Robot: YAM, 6 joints.
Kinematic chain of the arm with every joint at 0, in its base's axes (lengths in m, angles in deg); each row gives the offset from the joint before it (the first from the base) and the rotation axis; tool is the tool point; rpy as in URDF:
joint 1: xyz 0 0 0.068 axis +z
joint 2: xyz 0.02 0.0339 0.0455 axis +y
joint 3: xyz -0.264 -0.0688 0 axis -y
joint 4: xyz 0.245 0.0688 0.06 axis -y
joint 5: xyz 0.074 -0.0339 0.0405 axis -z
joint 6: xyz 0.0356 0 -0.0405 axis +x
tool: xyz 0 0 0 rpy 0 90 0
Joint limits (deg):
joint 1: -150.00..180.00
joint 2: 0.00..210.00
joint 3: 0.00..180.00
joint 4: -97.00..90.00
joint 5: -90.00..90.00
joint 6: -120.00..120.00
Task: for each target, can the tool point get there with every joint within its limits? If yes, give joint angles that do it. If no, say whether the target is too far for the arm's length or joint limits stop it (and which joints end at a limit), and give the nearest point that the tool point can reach.
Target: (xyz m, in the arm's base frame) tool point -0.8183 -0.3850 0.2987
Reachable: no: too far | nearest point -0.5511 -0.3084 0.2420 | short by 0.284 m
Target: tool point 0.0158 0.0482 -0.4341
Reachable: no: joint limits stop it (at a limit: joint 2) | nearest point 0.0290 0.0884 -0.3452 | short by 0.098 m
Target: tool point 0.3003 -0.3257 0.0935
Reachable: yes | joints -44.19 129.54 84.41 -21.98 42.78 32.57
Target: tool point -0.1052 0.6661 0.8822
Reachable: no: too far | nearest point -0.0664 0.4205 0.5901 | short by 0.384 m
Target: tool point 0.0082 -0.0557 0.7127
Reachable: yes | joints 120.09 83.12 155.59 51.39 -35.85 -73.69
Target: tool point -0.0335 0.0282 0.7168
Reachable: yes | joints 139.03 75.07 140.20 1.62 -1.08 -53.41
